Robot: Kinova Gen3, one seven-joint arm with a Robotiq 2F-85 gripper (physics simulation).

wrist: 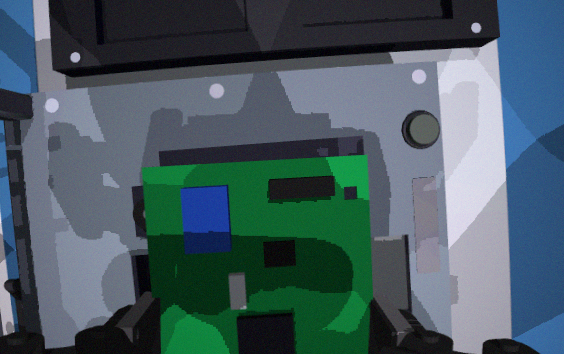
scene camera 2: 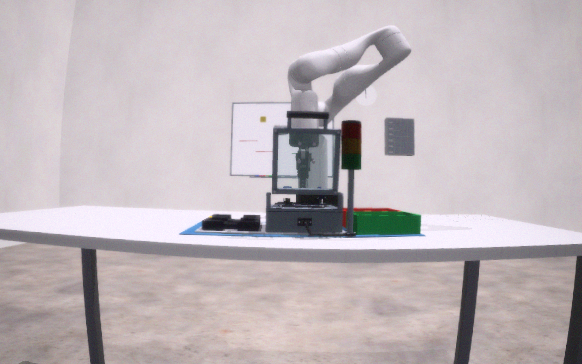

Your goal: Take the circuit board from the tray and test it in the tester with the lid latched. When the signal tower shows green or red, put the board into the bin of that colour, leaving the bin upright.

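Places are measured from the arm's base along level axes (x down, y right, z back), in millimetres.
Where they show: gripper, fingertip midpoint: (wrist: 266,321).
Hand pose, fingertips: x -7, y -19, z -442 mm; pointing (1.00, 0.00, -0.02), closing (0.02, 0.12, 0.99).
Each offset is from my fingertips to the top centre of the thing. "spot": to the spot under its first point.
My gripper (scene camera 2: 302,184) (wrist: 266,321) is shut on the green circuit board @(dx -18, dy +1, dz +0 mm) (wrist: 250,215), one finger at each side edge. It holds the board above the grey tester @(spot: dx +59, dy +22, dz -114 mm) (scene camera 2: 285,220) (wrist: 90,125), covering most of the tester's bed in the wrist view. A dark slot strip @(spot: dx +23, dy +57, dz -15 mm) (wrist: 250,152) shows beyond the board's far edge. The tester's framed clear lid (scene camera 2: 275,160) stands upright and open, between the gripper and scene camera 2. The signal tower @(spot: dx -110, dy -124, dz -131 mm) (scene camera 2: 351,145) has red, amber and green segments, none clearly lit. The green bin @(dx +45, dy -201, dz +1 mm) (scene camera 2: 392,224) stands upright, with the red bin @(spot: dx +52, dy -192, dz +222 mm) (scene camera 2: 375,210) behind it.
A black recessed block @(spot: dx +73, dy +165, dz -70 mm) (scene camera 2: 231,222) (wrist: 175,47), apparently the tray, lies beside the tester. A round button @(spot: dx +27, dy +76, dz +52 mm) (wrist: 421,129) is at the tester's corner. A dark bar @(spot: dx +32, dy +17, dz -109 mm) (wrist: 19,215) runs along the tester's left edge in the wrist view. A cable lies by the tower's foot.
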